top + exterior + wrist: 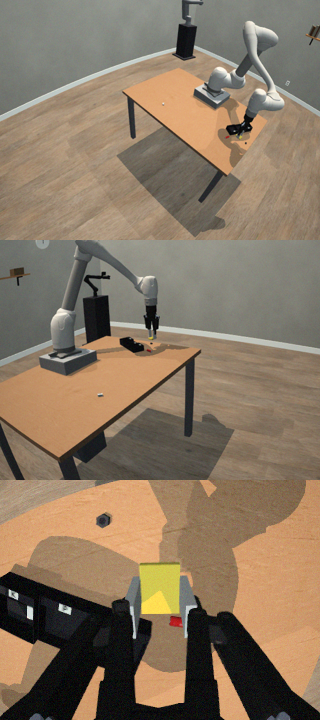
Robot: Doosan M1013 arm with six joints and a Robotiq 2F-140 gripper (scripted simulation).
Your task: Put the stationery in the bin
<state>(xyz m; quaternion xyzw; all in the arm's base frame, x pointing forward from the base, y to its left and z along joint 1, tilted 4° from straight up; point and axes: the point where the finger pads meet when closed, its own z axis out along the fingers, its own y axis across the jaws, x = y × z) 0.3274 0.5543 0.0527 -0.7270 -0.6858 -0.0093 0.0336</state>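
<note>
The black-and-white eraser lies 22 cm behind my hand, 9 cm below it and 4 cm to the right of it. The rest, counted from my hand: yellow pad 3 cm below; small red cylinder 10 cm below, 8 cm to the right, 3 cm ahead; small black round thing 10 cm below, 7 cm to the left, 7 cm behind.
</note>
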